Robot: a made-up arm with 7 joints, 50 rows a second.
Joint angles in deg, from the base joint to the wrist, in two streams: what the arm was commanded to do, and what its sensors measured. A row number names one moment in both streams.
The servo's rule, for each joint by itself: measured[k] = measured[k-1] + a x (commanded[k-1-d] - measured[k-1]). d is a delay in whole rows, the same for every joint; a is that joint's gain. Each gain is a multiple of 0.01, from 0.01 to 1. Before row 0 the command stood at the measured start. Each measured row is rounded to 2 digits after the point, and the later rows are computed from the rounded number. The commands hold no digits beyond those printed.
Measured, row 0:
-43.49, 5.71, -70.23, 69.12, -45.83, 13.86, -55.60
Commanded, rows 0 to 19:
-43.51, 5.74, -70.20, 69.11, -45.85, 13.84, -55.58
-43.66, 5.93, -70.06, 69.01, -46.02, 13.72, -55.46
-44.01, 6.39, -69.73, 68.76, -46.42, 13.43, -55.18
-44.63, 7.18, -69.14, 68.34, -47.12, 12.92, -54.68
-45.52, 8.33, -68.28, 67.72, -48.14, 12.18, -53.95
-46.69, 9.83, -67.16, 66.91, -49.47, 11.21, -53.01
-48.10, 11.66, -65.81, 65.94, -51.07, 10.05, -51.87
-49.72, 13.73, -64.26, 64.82, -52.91, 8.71, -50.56
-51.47, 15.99, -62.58, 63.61, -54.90, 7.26, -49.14
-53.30, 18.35, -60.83, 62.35, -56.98, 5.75, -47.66
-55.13, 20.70, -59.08, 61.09, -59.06, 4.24, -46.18
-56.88, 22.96, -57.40, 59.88, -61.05, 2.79, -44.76
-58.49, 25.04, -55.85, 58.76, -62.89, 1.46, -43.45
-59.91, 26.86, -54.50, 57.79, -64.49, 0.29, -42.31
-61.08, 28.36, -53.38, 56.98, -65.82, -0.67, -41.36
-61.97, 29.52, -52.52, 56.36, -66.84, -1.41, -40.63
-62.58, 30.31, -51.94, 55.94, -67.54, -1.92, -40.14
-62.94, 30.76, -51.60, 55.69, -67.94, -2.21, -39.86
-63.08, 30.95, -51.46, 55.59, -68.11, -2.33, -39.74
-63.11, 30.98, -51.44, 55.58, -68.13, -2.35, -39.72
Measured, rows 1 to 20:
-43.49, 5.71, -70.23, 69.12, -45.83, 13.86, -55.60
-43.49, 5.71, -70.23, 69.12, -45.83, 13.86, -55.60
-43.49, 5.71, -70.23, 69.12, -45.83, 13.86, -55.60
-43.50, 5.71, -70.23, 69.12, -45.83, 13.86, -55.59
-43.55, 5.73, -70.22, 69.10, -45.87, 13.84, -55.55
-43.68, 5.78, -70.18, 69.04, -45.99, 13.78, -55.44
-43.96, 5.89, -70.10, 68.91, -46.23, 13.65, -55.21
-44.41, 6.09, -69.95, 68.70, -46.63, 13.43, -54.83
-45.07, 6.39, -69.73, 68.38, -47.23, 13.10, -54.28
-45.95, 6.81, -69.42, 67.94, -48.04, 12.64, -53.56
-47.04, 7.36, -69.01, 67.38, -49.06, 12.05, -52.66
-48.32, 8.05, -68.50, 66.70, -50.29, 11.33, -51.60
-49.76, 8.87, -67.89, 65.92, -51.69, 10.49, -50.42
-51.32, 9.82, -67.19, 65.05, -53.24, 9.55, -49.15
-52.93, 10.87, -66.41, 64.12, -54.88, 8.54, -47.83
-54.54, 12.00, -65.57, 63.16, -56.56, 7.48, -46.52
-56.10, 13.19, -64.68, 62.19, -58.23, 6.40, -45.26
-57.54, 14.40, -63.78, 61.25, -59.82, 5.34, -44.09
-58.82, 15.61, -62.88, 60.37, -61.29, 4.33, -43.05
-59.91, 16.79, -62.00, 59.57, -62.60, 3.39, -42.18
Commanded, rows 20 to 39:
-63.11, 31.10, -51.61, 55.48, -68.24, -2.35, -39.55
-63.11, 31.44, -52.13, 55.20, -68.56, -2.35, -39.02
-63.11, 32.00, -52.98, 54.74, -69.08, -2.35, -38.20
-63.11, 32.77, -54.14, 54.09, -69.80, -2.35, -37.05
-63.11, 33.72, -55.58, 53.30, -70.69, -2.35, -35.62
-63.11, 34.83, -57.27, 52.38, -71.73, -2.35, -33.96
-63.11, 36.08, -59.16, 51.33, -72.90, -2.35, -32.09
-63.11, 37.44, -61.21, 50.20, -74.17, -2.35, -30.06
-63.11, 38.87, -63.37, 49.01, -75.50, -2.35, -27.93
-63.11, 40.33, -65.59, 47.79, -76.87, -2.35, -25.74
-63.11, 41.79, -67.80, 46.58, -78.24, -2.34, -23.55
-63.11, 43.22, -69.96, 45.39, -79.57, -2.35, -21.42
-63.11, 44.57, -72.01, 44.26, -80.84, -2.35, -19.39
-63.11, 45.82, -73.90, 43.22, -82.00, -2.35, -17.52
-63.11, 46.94, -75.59, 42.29, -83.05, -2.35, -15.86
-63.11, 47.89, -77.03, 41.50, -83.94, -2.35, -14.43
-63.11, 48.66, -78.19, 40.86, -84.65, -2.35, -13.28
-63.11, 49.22, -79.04, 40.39, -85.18, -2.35, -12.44
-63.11, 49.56, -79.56, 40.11, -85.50, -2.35, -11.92
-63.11, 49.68, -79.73, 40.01, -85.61, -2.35, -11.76
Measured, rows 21 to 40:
-60.79, 17.91, -61.17, 58.87, -63.72, 2.55, -41.48
-61.45, 18.95, -60.39, 58.28, -64.64, 1.82, -40.96
-61.93, 19.91, -59.67, 57.79, -65.37, 1.19, -40.59
-62.27, 20.81, -59.03, 57.37, -65.97, 0.66, -40.28
-62.51, 21.66, -58.48, 56.98, -66.51, 0.21, -39.90
-62.68, 22.49, -58.04, 56.58, -67.05, -0.17, -39.39
-62.80, 23.31, -57.73, 56.13, -67.63, -0.50, -38.69
-62.89, 24.14, -57.56, 55.62, -68.27, -0.78, -37.77
-62.95, 25.00, -57.54, 55.04, -69.00, -1.02, -36.63
-63.00, 25.89, -57.67, 54.37, -69.82, -1.22, -35.27
-63.03, 26.81, -57.95, 53.62, -70.73, -1.39, -33.71
-63.05, 27.77, -58.38, 52.79, -71.73, -1.53, -31.98
-63.07, 28.77, -58.96, 51.89, -72.81, -1.65, -30.11
-63.08, 29.81, -59.67, 50.93, -73.95, -1.75, -28.14
-63.09, 30.88, -60.49, 49.93, -75.13, -1.84, -26.12
-63.10, 31.98, -61.41, 48.91, -76.33, -1.92, -24.10
-63.10, 33.09, -62.41, 47.89, -77.52, -1.98, -22.13
-63.10, 34.20, -63.46, 46.88, -78.68, -2.04, -20.25
-63.10, 35.30, -64.55, 45.91, -79.78, -2.09, -18.50
-63.10, 36.37, -65.64, 45.00, -80.80, -2.13, -16.93

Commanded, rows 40 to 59:
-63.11, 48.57, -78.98, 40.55, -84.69, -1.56, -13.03
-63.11, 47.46, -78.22, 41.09, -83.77, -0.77, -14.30
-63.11, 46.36, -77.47, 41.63, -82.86, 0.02, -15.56
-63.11, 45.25, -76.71, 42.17, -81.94, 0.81, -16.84
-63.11, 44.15, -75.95, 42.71, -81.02, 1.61, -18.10
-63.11, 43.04, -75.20, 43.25, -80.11, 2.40, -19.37
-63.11, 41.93, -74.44, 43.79, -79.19, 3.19, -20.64
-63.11, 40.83, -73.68, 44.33, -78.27, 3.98, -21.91
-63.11, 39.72, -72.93, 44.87, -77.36, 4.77, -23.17
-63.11, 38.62, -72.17, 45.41, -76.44, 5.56, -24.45
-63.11, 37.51, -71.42, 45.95, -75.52, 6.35, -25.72
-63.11, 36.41, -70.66, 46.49, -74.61, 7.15, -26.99
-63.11, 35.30, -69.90, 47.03, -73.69, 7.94, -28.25
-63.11, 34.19, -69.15, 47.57, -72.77, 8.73, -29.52
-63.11, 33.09, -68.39, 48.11, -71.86, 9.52, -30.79
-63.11, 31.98, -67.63, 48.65, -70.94, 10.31, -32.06
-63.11, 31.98, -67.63, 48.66, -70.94, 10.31, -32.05
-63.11, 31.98, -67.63, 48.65, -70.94, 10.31, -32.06
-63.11, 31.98, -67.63, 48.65, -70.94, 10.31, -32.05
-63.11, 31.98, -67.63, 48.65, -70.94, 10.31, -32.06
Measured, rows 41 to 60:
-63.10, 37.40, -66.71, 44.17, -81.72, -2.16, -15.58
-63.10, 38.37, -67.74, 43.44, -82.51, -2.19, -14.48
-63.10, 39.27, -68.70, 42.82, -83.16, -2.21, -13.66
-63.10, 40.01, -69.52, 42.41, -83.48, -2.11, -13.47
-63.10, 40.61, -70.22, 42.17, -83.54, -1.91, -13.72
-63.10, 41.07, -70.80, 42.07, -83.40, -1.62, -14.27
-63.10, 41.40, -71.27, 42.09, -83.09, -1.26, -15.04
-63.10, 41.62, -71.64, 42.20, -82.66, -0.83, -15.96
-63.10, 41.73, -71.92, 42.39, -82.12, -0.35, -16.98
-63.10, 41.75, -72.12, 42.64, -81.50, 0.18, -18.08
-63.10, 41.68, -72.24, 42.94, -80.82, 0.75, -19.23
-63.10, 41.52, -72.30, 43.29, -80.09, 1.35, -20.41
-63.10, 41.29, -72.29, 43.67, -79.32, 1.98, -21.62
-63.10, 40.99, -72.22, 44.08, -78.52, 2.64, -22.85
-63.10, 40.62, -72.10, 44.51, -77.70, 3.32, -24.09
-63.10, 40.19, -71.92, 44.96, -76.86, 4.01, -25.34
-63.10, 39.71, -71.70, 45.43, -76.00, 4.72, -26.59
-63.10, 39.18, -71.44, 45.91, -75.13, 5.44, -27.85
-63.10, 38.60, -71.14, 46.40, -74.25, 6.17, -29.11
-63.10, 38.07, -70.86, 46.81, -73.55, 6.79, -29.99

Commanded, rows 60 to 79:
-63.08, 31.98, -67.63, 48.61, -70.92, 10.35, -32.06
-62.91, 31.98, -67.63, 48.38, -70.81, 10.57, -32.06
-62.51, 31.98, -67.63, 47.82, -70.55, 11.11, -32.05
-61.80, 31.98, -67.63, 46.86, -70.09, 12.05, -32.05
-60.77, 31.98, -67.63, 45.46, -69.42, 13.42, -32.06
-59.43, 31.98, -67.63, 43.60, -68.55, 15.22, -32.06
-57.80, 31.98, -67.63, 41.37, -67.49, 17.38, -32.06
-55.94, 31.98, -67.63, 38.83, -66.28, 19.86, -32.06
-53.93, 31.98, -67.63, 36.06, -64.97, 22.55, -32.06
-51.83, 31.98, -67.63, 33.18, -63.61, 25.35, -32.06
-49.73, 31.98, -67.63, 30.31, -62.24, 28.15, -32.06
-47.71, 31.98, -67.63, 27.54, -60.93, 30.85, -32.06
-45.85, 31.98, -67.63, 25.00, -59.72, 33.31, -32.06
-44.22, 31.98, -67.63, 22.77, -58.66, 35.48, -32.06
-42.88, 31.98, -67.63, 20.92, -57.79, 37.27, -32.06
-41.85, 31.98, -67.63, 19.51, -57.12, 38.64, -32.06
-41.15, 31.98, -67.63, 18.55, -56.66, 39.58, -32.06
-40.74, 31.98, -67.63, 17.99, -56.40, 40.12, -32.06
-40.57, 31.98, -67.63, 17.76, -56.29, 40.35, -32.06
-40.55, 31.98, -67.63, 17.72, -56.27, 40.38, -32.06
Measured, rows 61 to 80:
-63.10, 37.58, -70.60, 47.14, -73.00, 7.32, -30.61
-63.10, 37.13, -70.36, 47.41, -72.57, 7.77, -31.04
-63.10, 36.72, -70.14, 47.63, -72.23, 8.15, -31.35
-63.09, 36.34, -69.94, 47.81, -71.95, 8.48, -31.56
-63.04, 35.99, -69.76, 47.91, -71.71, 8.79, -31.71
-62.89, 35.67, -69.59, 47.89, -71.47, 9.14, -31.81
-62.57, 35.37, -69.43, 47.70, -71.18, 9.58, -31.88
-62.05, 35.10, -69.29, 47.30, -70.81, 10.16, -31.93
-61.29, 34.85, -69.16, 46.63, -70.34, 10.92, -31.97
-60.28, 34.62, -69.04, 45.68, -69.74, 11.89, -32.00
-59.02, 34.41, -68.93, 44.45, -69.01, 13.09, -32.02
-57.54, 34.22, -68.83, 42.94, -68.16, 14.51, -32.03
-55.88, 34.04, -68.73, 41.18, -67.20, 16.14, -32.04
-54.10, 33.88, -68.64, 39.22, -66.16, 17.94, -32.05
-52.25, 33.73, -68.56, 37.12, -65.06, 19.88, -32.05
-50.39, 33.59, -68.49, 34.94, -63.94, 21.89, -32.05
-48.60, 33.46, -68.42, 32.75, -62.83, 23.93, -32.05
-46.94, 33.34, -68.36, 30.62, -61.77, 25.93, -32.05
-45.46, 33.23, -68.30, 28.62, -60.79, 27.84, -32.05
-44.21, 33.13, -68.25, 26.81, -59.92, 29.60, -32.05

